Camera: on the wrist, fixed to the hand. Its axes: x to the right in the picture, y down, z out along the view.
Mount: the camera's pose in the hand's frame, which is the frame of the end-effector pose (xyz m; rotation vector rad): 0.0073 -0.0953 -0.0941 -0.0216 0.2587 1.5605
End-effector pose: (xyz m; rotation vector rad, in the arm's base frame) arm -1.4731 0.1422 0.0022 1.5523 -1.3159 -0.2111
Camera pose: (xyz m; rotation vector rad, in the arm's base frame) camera -1.3467 0.1769 -0.0264 0.1828 -1.8853 0.9037
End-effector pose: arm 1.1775 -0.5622 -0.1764 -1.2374 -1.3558 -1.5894
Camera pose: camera 1.0661 -0.6336 -0.1985 -1.3968 0.0299 -0.5434
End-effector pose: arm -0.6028 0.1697 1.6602 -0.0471 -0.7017 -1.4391
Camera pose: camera -0.6512 0.1064 1.5523 -0.3369 -0.2400 0.0587
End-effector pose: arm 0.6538 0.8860 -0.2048 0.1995 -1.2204 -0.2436
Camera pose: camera 0.7375 0.7947 -0.2562 -0.7291 -0.8229 1.0893
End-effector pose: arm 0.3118 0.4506 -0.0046 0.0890 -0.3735 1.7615
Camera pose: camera 0.4153 0.5023 -0.0724 0.5433 0.2291 -2.9187
